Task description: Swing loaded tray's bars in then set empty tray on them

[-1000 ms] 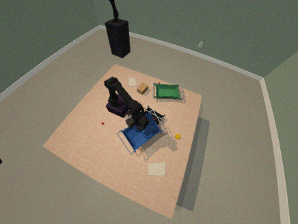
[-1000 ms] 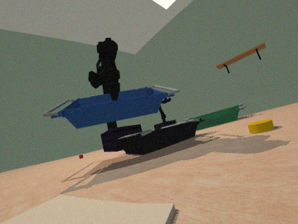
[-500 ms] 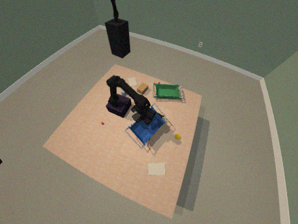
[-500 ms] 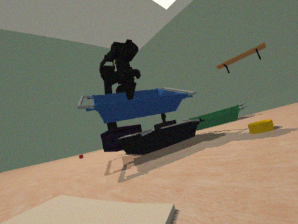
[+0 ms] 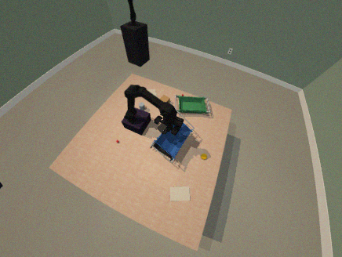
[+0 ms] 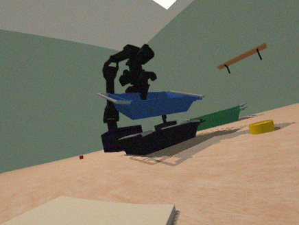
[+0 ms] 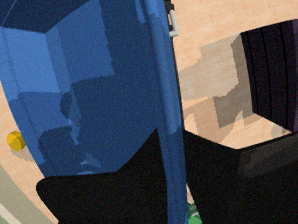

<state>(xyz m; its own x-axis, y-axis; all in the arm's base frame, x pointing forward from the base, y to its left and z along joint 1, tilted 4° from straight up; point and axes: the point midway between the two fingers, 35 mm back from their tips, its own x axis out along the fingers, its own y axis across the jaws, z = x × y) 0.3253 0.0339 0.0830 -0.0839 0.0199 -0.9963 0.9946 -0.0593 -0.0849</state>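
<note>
Right now the blue tray is 80 mm ahead of my gripper tip, 10 mm to the right of it and 10 mm below it. Also, from my gripper tip: yellow disc (370 mm ahead, 30 mm to the left, 170 mm below); then tan box (230 mm behind, 350 mm to the left, 150 mm below).
</note>
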